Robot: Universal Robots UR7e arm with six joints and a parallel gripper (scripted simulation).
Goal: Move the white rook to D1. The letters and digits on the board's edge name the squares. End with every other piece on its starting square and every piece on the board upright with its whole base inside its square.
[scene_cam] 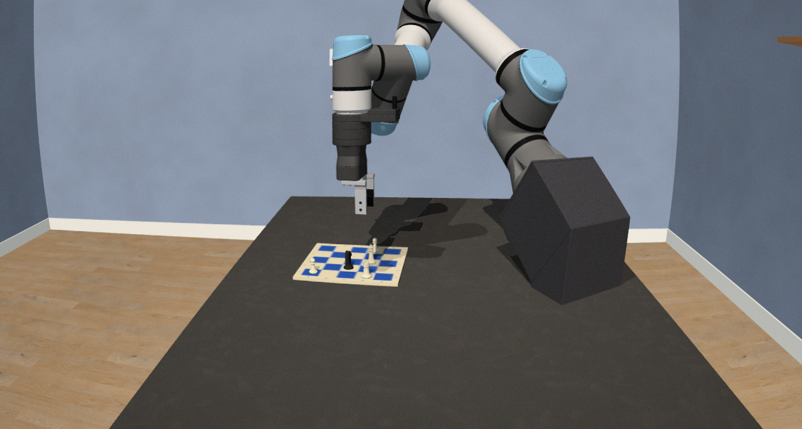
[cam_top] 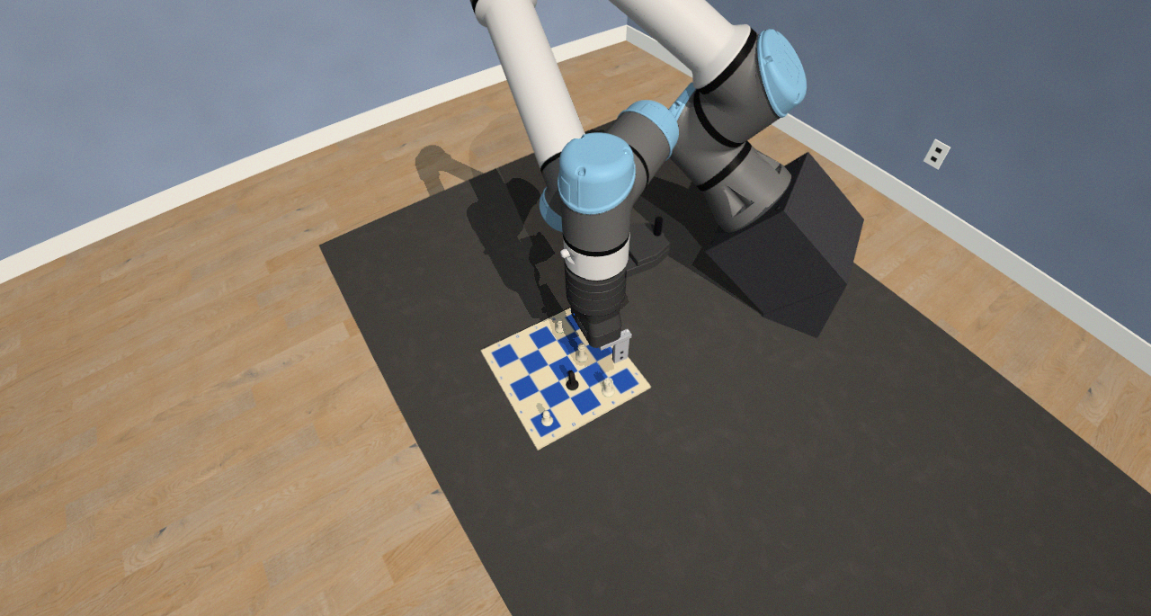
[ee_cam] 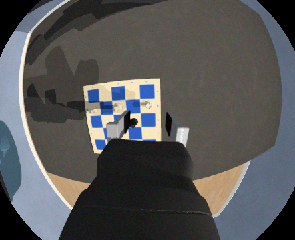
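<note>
Now: hand 14 cm above the white rook. The rest, counted from my hand: black piece (14 cm below, 5 cm to the right, 4 cm ahead); blue-and-cream chessboard (16 cm below, 9 cm to the right, 3 cm ahead).
</note>
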